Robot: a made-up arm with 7 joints.
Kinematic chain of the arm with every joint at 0, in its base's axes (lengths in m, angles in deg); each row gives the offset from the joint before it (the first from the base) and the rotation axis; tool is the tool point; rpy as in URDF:
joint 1: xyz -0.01 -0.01 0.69 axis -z
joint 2: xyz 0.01 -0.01 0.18 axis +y
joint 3: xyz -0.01 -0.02 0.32 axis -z
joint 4: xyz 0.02 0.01 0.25 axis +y
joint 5: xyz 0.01 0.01 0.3 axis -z
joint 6: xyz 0 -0.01 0.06 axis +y
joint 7: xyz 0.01 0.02 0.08 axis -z
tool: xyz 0.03 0 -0.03 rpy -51.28 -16.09 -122.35
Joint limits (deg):
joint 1: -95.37..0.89
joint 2: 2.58..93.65
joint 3: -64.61..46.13
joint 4: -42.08..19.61
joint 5: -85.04..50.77
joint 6: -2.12..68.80
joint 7: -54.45..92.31
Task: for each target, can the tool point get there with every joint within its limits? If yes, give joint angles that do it. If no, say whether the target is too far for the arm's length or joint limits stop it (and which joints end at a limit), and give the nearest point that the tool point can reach.
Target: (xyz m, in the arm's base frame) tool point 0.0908 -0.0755 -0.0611
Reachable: no: joint limits stop it (at a limit: joint 1, joint 2, joint 4, joint 6) | nearest point 0.8536 -0.0609 0.6188 | short by 1.022 m
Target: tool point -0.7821 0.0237 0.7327
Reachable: no: joint limits stop it (at a limit: joint 1, joint 2, joint 3, joint 4, joint 5, joint 6) | nearest point -0.2781 0.8025 0.9298 | short by 0.948 m
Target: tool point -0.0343 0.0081 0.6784
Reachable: no: joint limits stop it (at a limit: joint 1, joint 2, joint 4, joint 6) | nearest point -0.1122 0.8474 0.6284 | short by 0.844 m
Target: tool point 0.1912 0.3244 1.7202
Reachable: yes | joints -51.85 18.94 -15.85 3.17 -6.35 52.93 -27.53
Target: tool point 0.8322 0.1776 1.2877
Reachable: yes | joints -9.97 73.80 -0.08 -28.58 -44.94 10.01 -32.58
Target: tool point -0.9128 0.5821 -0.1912
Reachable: no: too far | nearest point -0.2042 0.8700 0.6576 | short by 1.143 m
